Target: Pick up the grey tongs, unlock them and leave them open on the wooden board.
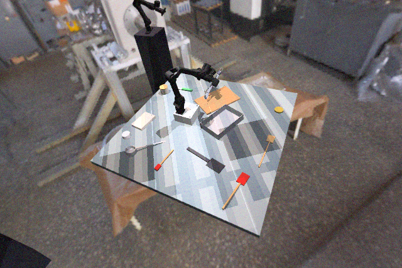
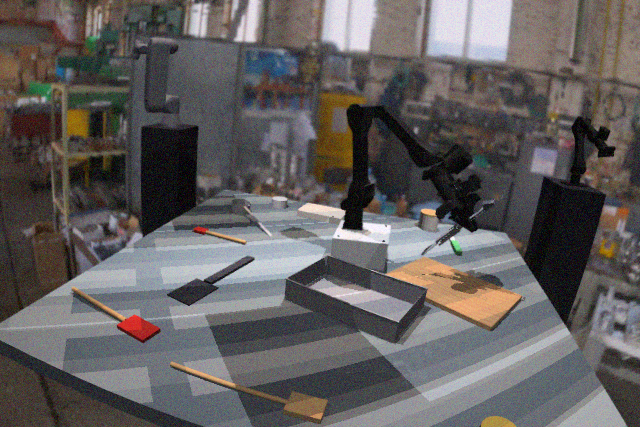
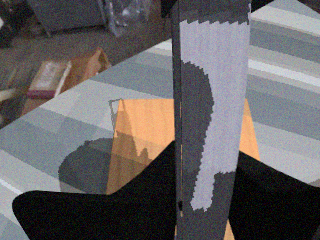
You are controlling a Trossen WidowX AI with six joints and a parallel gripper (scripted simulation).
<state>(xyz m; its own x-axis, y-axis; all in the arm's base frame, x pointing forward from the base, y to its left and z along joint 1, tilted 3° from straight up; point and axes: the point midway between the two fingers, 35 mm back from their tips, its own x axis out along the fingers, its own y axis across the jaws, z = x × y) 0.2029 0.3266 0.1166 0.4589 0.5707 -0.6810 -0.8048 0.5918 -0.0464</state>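
Now: the wooden board 10 mm behind my gripper tip, 20 mm to the right of it and 190 mm below it. Also, from my gripper tip: dark grey roasting tin (130 mm ahead, 300 mm to the right, 160 mm below); then dark grey spatula (140 mm ahead, 680 mm to the right, 190 mm below); then pale block (530 mm behind, 480 mm to the right, 180 mm below).
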